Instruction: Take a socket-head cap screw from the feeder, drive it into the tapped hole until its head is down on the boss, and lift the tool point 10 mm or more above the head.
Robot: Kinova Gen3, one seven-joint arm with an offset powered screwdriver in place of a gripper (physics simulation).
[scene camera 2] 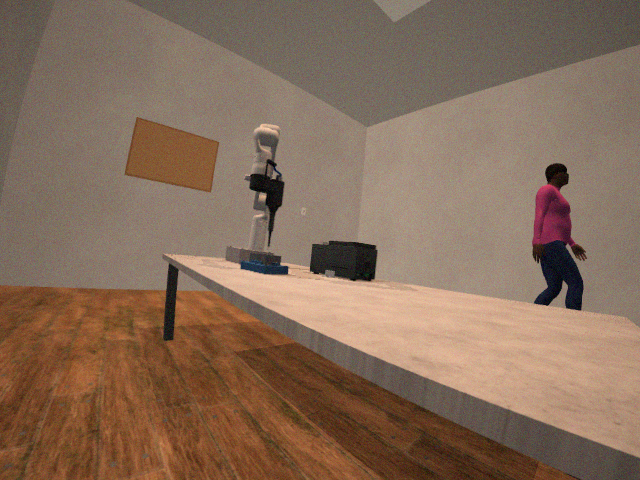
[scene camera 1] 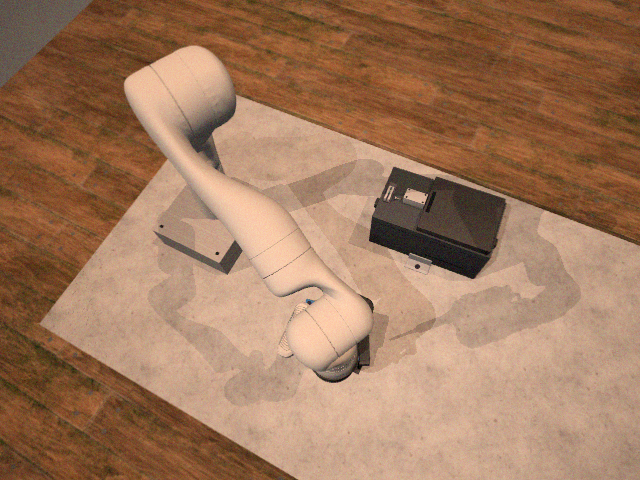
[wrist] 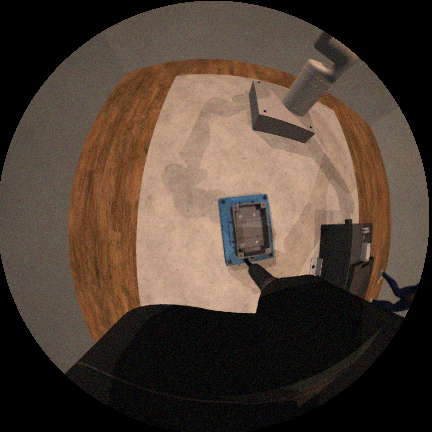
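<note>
My screwdriver [scene camera 2: 268,244] [wrist: 246,259] points down, with its tip a little above the grey housing in scene camera 2. In the wrist view the tip shows at the housing's lower left corner. The tip is too small to tell whether it carries a screw. The open grey housing [scene camera 2: 266,257] [wrist: 236,231] has bosses at its corners and sits on a blue fixture plate [scene camera 2: 263,267] [wrist: 226,243]. The arm hides both in scene camera 1. The black feeder [scene camera 1: 460,211] [scene camera 2: 341,260] [wrist: 334,250] stands to their right. No screw or tapped hole can be made out clearly.
The robot's grey base block [scene camera 1: 199,238] [wrist: 282,127] stands behind the fixture. A small metal bracket [scene camera 1: 417,264] [wrist: 315,266] is at the feeder's side. A person in a pink top [scene camera 2: 553,217] stands beyond the table [scene camera 2: 439,330]; the legs show in the wrist view.
</note>
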